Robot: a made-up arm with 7 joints. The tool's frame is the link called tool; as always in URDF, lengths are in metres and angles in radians. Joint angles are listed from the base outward.
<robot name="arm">
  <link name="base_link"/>
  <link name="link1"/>
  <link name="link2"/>
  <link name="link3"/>
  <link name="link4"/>
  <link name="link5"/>
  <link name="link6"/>
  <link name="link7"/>
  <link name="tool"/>
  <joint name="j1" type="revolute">
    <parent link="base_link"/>
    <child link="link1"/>
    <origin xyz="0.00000 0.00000 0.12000"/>
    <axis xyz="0 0 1"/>
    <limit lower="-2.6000" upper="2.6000"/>
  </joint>
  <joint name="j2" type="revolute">
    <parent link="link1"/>
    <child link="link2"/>
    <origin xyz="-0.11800 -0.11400 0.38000"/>
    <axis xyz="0 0 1"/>
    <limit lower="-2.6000" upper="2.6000"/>
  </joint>
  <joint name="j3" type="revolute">
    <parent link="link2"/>
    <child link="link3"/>
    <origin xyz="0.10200 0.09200 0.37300"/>
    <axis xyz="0 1 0"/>
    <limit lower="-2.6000" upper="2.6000"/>
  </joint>
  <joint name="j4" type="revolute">
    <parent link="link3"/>
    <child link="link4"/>
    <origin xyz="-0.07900 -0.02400 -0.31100"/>
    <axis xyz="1 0 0"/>
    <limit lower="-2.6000" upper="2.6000"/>
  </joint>
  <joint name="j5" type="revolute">
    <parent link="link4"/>
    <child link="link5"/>
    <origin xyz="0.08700 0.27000 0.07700"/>
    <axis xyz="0 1 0"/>
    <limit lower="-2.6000" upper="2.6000"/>
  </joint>
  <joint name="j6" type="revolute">
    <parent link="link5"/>
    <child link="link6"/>
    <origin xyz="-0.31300 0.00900 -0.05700"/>
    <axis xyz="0 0 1"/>
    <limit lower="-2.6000" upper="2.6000"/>
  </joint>
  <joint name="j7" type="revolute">
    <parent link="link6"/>
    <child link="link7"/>
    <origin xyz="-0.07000 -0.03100 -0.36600"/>
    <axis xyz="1 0 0"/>
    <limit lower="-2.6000" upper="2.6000"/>
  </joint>
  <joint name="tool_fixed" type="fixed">
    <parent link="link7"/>
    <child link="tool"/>
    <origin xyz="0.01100 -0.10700 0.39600"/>
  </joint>
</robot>
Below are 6 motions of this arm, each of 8 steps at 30 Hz.
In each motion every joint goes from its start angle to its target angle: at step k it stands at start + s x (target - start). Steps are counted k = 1, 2, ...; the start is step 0. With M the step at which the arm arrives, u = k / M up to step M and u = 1 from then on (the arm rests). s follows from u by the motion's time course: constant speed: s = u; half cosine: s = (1 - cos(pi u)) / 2; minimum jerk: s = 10 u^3 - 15 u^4 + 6 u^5.
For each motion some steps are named. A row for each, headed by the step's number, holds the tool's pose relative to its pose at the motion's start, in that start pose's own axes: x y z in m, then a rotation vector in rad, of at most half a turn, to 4 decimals.
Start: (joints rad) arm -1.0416 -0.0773 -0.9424 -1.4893 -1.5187 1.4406 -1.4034
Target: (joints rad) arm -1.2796 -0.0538 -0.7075 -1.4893 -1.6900 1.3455 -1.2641
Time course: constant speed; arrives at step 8
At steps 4, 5, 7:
4: -0.0245 -0.0780 0.0429 0.0785 -0.0579 -0.1010
5: -0.0308 -0.0990 0.0522 0.1006 -0.0710 -0.1267
7: -0.0437 -0.1430 0.0691 0.1479 -0.0954 -0.1785

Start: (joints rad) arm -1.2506 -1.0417 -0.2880 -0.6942 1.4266 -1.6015 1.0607
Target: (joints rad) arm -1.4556 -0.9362 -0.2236 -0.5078 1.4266 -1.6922 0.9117
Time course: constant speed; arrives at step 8
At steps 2, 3, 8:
2: 0.0244 0.0203 0.0266 -0.0653 0.0199 -0.0036
3: 0.0368 0.0308 0.0392 -0.0980 0.0302 -0.0054
8: 0.1013 0.0867 0.0944 -0.2611 0.0840 -0.0133

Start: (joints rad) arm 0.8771 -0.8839 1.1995 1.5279 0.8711 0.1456 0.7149
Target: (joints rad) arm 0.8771 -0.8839 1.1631 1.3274 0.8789 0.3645 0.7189
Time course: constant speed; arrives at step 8
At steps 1, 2, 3, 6, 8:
1: 0.0099 0.0032 0.0012 -0.0187 0.0102 0.0059
2: 0.0198 0.0064 0.0022 -0.0374 0.0206 0.0115
3: 0.0298 0.0095 0.0032 -0.0559 0.0314 0.0167
6: 0.0602 0.0182 0.0055 -0.1107 0.0653 0.0308
8: 0.0808 0.0236 0.0065 -0.1464 0.0892 0.0386

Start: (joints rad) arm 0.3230 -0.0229 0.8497 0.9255 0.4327 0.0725 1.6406
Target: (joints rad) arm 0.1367 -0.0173 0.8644 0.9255 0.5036 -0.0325 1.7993
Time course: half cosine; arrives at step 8
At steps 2, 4, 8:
2: -0.0041 -0.0205 -0.0184 0.0462 -0.0176 0.0052
4: -0.0125 -0.0676 -0.0665 0.1583 -0.0587 0.0178
8: -0.0206 -0.1274 -0.1431 0.3175 -0.1134 0.0354

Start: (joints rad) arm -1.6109 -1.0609 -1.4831 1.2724 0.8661 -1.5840 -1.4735
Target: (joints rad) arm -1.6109 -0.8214 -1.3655 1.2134 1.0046 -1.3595 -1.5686
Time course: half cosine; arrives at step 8
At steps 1, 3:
1: -0.0063 0.0022 -0.0014 -0.0111 -0.0104 0.0085
3: -0.0521 0.0153 -0.0142 -0.0892 -0.0865 0.0686

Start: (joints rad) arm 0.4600 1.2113 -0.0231 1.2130 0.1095 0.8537 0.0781
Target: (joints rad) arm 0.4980 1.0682 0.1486 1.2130 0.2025 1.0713 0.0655
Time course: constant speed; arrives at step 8
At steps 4, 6, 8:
4: 0.0233 0.0198 0.0114 0.0239 0.0065 0.0105
6: 0.0356 0.0289 0.0169 0.0380 0.0057 0.0166
8: 0.0484 0.0373 0.0223 0.0532 0.0022 0.0234

